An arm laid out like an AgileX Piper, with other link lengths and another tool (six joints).
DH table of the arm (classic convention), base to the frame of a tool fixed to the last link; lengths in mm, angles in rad. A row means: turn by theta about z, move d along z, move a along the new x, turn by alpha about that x. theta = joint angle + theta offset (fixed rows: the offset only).
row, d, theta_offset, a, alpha
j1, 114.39, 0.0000, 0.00, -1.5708
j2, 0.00, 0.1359, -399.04, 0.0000
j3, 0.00, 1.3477, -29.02, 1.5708
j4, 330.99, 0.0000, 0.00, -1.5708
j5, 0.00, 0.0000, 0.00, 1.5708
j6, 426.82, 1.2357, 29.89, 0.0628
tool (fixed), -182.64, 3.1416, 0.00, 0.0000
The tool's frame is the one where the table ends.
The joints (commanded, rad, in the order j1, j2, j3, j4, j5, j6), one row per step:
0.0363 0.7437 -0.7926 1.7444 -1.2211 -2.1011
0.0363 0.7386 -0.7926 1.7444 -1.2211 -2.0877
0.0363 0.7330 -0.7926 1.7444 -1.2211 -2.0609
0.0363 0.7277 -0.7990 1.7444 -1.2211 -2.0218
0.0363 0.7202 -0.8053 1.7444 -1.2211 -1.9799
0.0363 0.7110 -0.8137 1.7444 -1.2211 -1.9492
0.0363 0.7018 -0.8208 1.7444 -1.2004 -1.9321
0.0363 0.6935 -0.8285 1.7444 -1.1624 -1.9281
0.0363 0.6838 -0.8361 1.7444 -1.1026 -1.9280
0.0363 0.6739 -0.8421 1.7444 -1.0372 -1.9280
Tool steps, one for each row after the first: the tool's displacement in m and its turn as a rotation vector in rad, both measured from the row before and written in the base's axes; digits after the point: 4 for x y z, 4 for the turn. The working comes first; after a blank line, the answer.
Tool pose at each row, in the base's axes (x y z in m, rotation vector in rad; the steps are taken from these numbers as rounded here):
0.1936 -0.2073 0.4578 1.1303 -1.9484 1.8881
0.1920 -0.2073 0.4592 1.1173 -1.9641 1.8992
0.1903 -0.2074 0.4610 1.0943 -1.9929 1.9171
0.1885 -0.2075 0.4660 1.0572 -2.0367 1.9460
0.1858 -0.2076 0.4714 1.0153 -2.0842 1.9776
0.1822 -0.2078 0.4777 0.9777 -2.1229 2.0071
0.1826 -0.2054 0.4843 0.9730 -2.1440 2.0449
0.1866 -0.2008 0.4918 -0.9864 2.1248 -2.0675
0.1937 -0.1928 0.5012 -1.0011 2.0479 -2.0583
0.2012 -0.1832 0.5107 -1.0193 1.9652 -2.0478

-0.0016 0.0000 0.0014 0.0055 -0.0173 -0.0015
-0.0017 -0.0001 0.0018 0.0108 -0.0300 -0.0030
-0.0018 -0.0001 0.0050 0.0159 -0.0473 -0.0043
-0.0027 -0.0001 0.0054 0.0172 -0.0520 -0.0043
-0.0036 -0.0002 0.0063 0.0129 -0.0456 -0.0030
0.0004 0.0024 0.0066 0.0038 -0.0356 0.0185
0.0040 0.0046 0.0075 -0.0054 -0.0264 0.0362
0.0071 0.0080 0.0094 -0.0124 -0.0282 0.0574
0.0075 0.0096 0.0095 -0.0148 -0.0278 0.0625

